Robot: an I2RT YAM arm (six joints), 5 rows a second.
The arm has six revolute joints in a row. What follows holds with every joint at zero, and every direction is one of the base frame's.
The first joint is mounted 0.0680 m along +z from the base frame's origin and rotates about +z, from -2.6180 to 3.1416 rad.
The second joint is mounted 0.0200 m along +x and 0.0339 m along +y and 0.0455 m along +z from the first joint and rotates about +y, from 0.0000 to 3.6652 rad.
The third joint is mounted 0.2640 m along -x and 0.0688 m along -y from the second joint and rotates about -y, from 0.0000 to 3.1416 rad.
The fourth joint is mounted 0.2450 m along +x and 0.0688 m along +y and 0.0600 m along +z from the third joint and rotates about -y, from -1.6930 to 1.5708 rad.
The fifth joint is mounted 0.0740 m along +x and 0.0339 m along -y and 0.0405 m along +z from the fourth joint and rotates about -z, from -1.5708 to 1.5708 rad.
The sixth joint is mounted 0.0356 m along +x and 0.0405 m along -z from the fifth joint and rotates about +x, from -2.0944 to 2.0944 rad.
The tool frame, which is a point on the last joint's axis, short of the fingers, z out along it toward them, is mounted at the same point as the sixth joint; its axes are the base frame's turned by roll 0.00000, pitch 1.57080 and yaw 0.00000 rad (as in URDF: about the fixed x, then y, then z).
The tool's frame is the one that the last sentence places.
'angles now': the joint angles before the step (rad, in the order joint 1, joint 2, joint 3, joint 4, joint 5, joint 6). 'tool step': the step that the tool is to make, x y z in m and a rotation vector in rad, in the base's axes. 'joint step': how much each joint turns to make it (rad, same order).
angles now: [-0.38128, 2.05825, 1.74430, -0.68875, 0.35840, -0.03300]
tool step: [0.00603, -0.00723, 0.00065, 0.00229, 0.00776, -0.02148]
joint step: [-0.00916, 0.03969, 0.06487, -0.03702, 0.00724, 0.01069]
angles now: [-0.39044, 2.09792, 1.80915, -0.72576, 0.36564, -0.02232]
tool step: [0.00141, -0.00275, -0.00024, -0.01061, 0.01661, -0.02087]
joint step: [-0.00267, 0.01642, 0.02633, -0.02403, 0.02328, 0.00763]
